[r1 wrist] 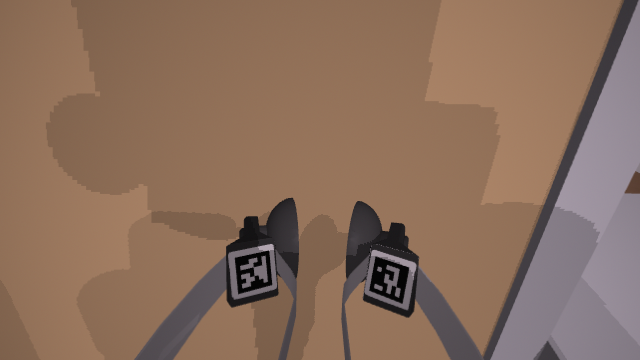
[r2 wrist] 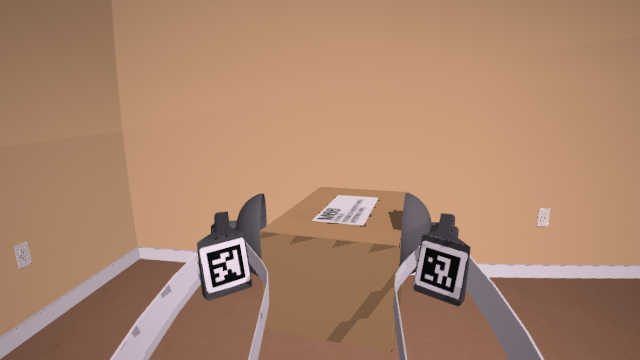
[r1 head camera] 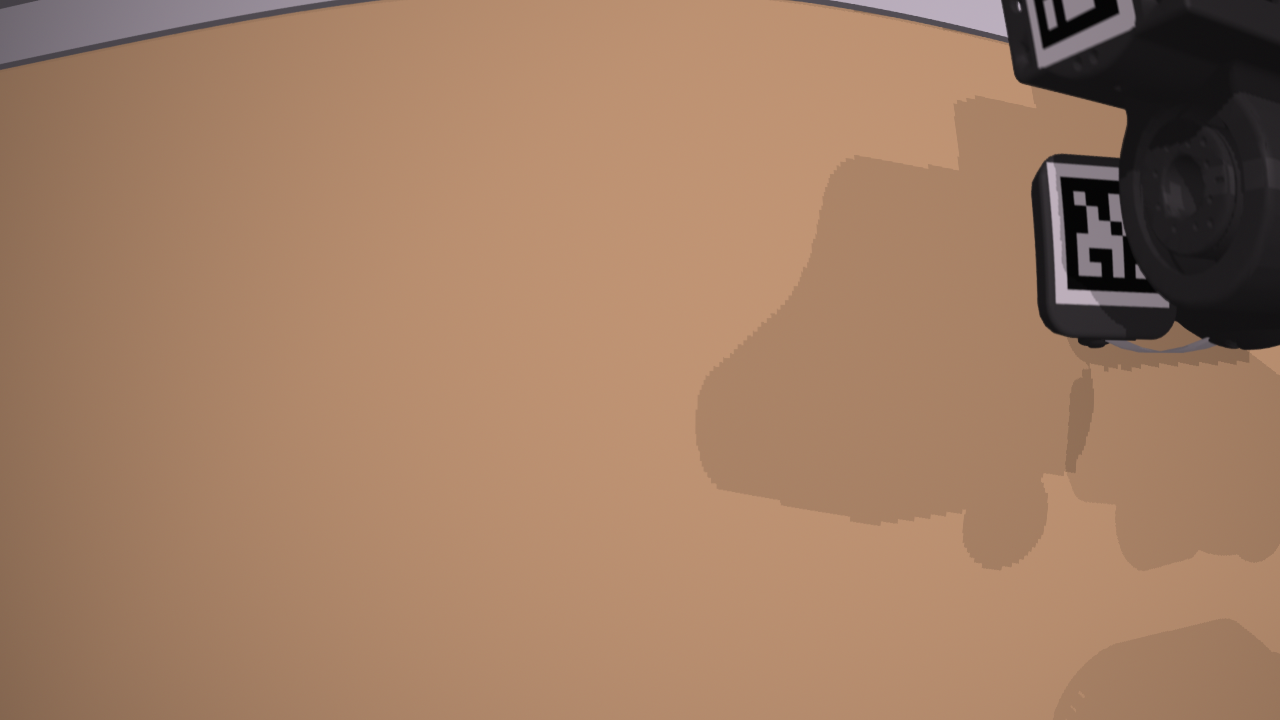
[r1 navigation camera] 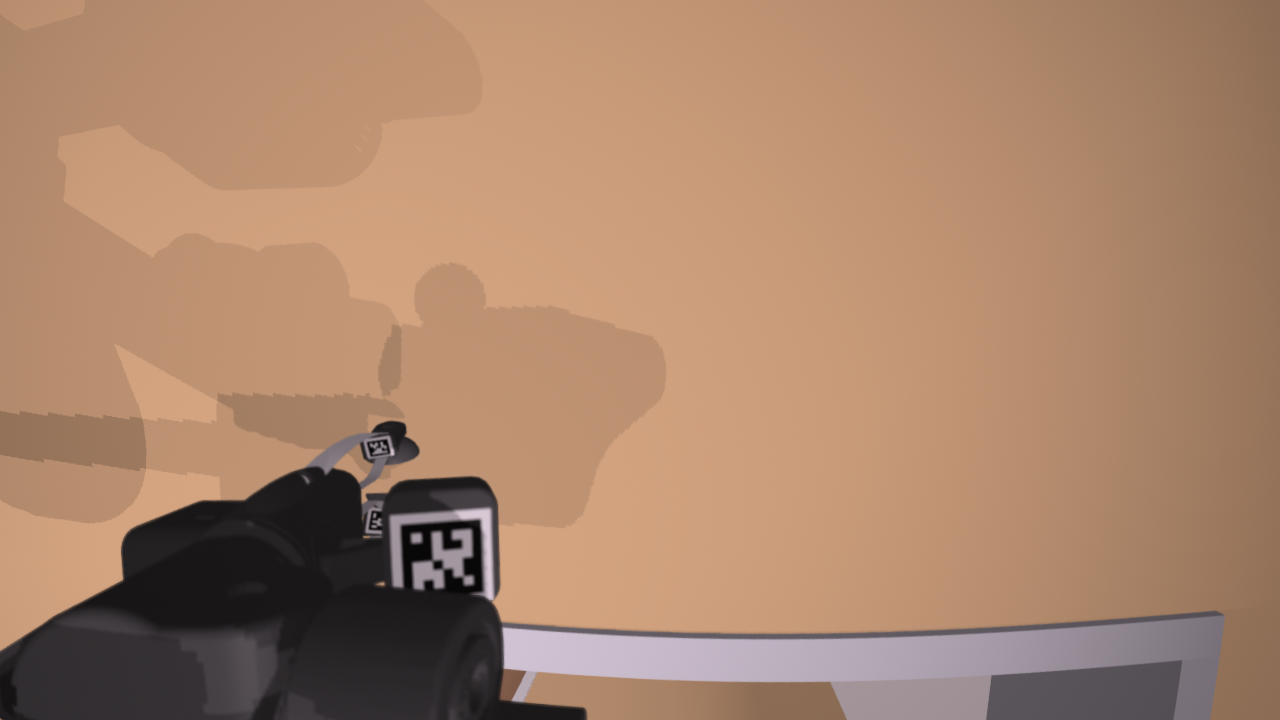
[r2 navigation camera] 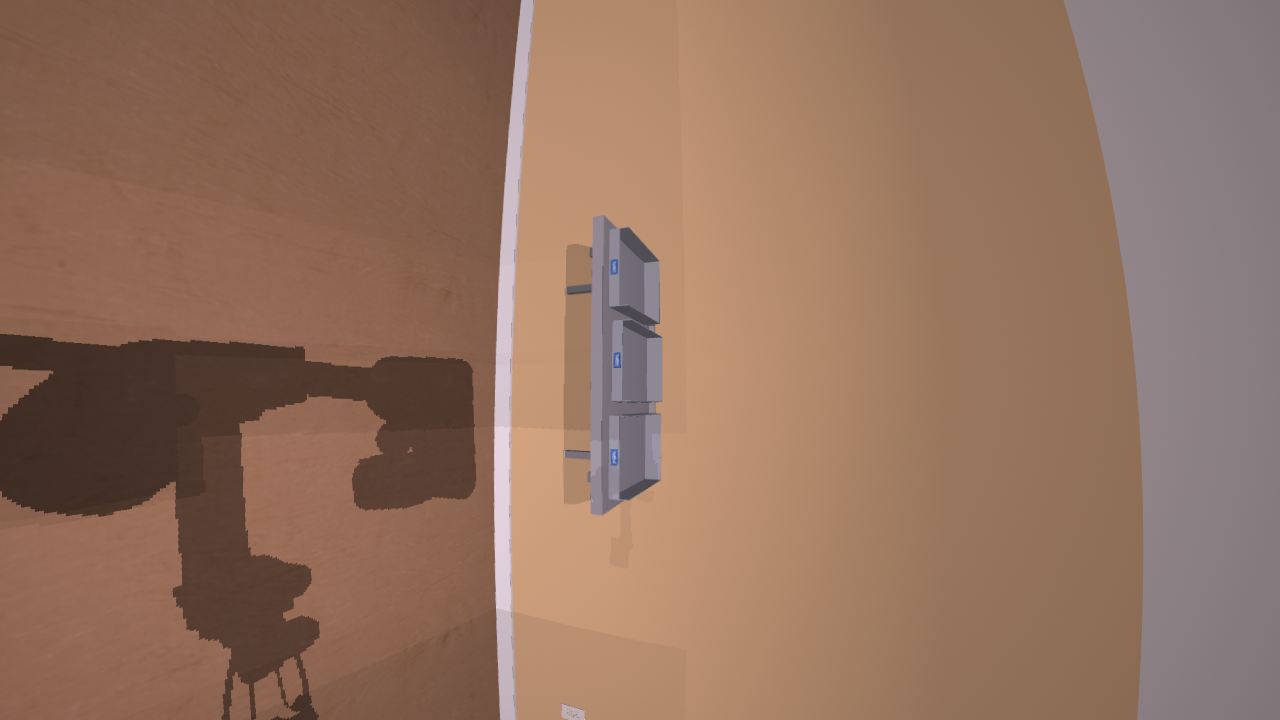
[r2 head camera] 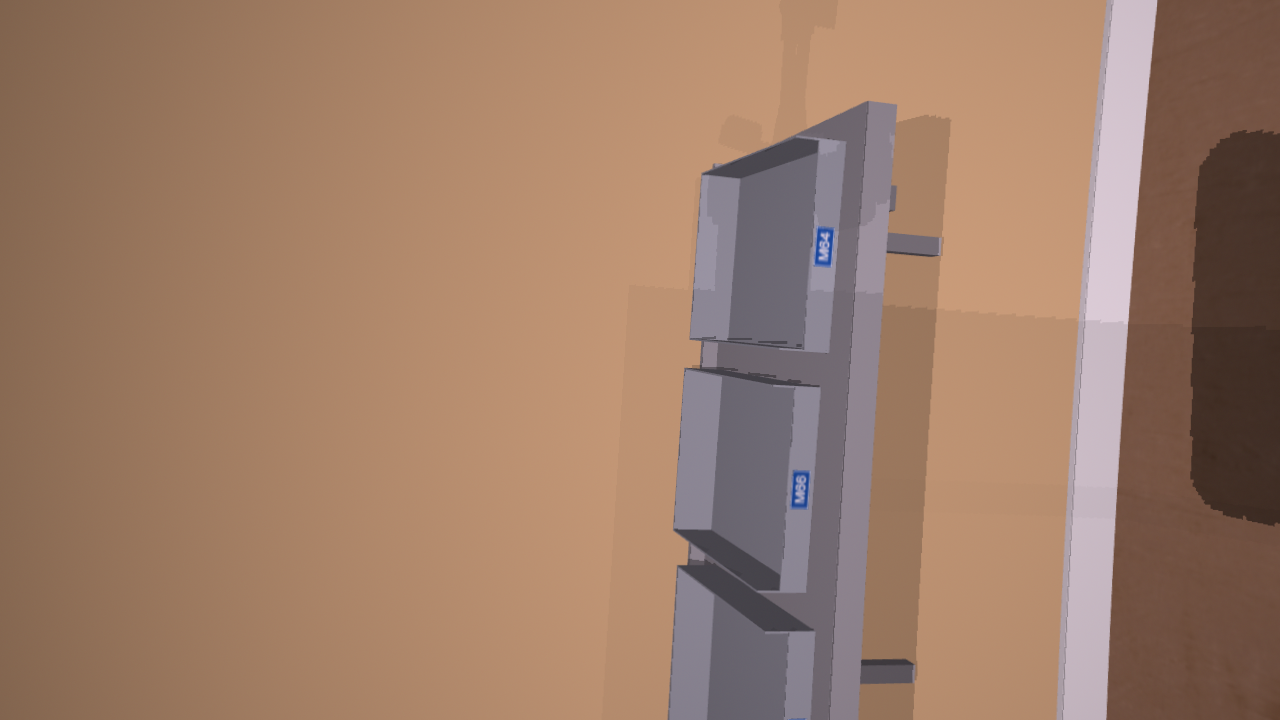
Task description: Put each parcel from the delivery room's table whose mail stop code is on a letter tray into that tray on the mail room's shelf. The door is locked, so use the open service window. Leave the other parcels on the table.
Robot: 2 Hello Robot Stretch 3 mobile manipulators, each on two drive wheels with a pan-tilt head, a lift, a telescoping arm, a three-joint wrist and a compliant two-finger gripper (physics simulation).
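r2's gripper [r2 wrist: 332,220] is shut on a brown parcel [r2 wrist: 330,285], held upright between the fingertips. Its white top label reads M6 with a blurred last digit. The shelf [r2 head camera: 859,447] [r2 navigation camera: 597,402] stands out from the wall with grey trays in a row: tray M64 [r2 head camera: 774,250] [r2 navigation camera: 637,456] at one end, tray M66 [r2 head camera: 751,483] [r2 navigation camera: 640,362] in the middle, and a third tray [r2 head camera: 742,680] [r2 navigation camera: 637,277] whose code is cut off or too small to read. All show bare insides. r1's gripper [r1 wrist: 322,240] is open, with nothing between its fingertips, near a tan wall. The delivery table does not show.
A white frame [r1 navigation camera: 805,658] [r1 wrist: 575,165] borders an opening beside r1's arm. White baseboard [r2 head camera: 1096,358] [r2 navigation camera: 505,358] runs below the shelf, along the brown floor [r2 navigation camera: 402,223]. Wall outlets [r2 wrist: 543,217] [r2 navigation camera: 572,712] show. r2's wrist view has a room corner at left.
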